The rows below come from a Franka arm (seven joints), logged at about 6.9 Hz.
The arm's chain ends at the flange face. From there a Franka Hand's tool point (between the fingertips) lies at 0.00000 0.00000 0.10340 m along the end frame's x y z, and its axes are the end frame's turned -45 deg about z.
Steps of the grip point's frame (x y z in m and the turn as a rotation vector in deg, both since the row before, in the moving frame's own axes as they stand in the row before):
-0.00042, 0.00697, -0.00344, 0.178, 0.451, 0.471
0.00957, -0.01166, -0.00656, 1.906, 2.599, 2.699
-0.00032, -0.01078, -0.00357, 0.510, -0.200, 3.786
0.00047, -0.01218, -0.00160, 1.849, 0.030, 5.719
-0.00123, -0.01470, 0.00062, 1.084, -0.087, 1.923
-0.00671, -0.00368, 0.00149, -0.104, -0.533, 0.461
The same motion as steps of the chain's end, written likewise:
0.00428, 0.00603, -0.00344, 0.445, 0.193, 0.471
-0.00250, -0.00929, -0.00640, 3.186, 0.490, 2.699
-0.00696, -0.00697, -0.00357, 0.219, -0.502, 3.786
-0.00608, -0.00644, -0.00155, 1.329, -1.286, 5.719
-0.00979, -0.00823, 0.00064, 0.705, -0.828, 1.923
-0.00680, 0.00133, 0.00149, -0.450, -0.303, 0.461

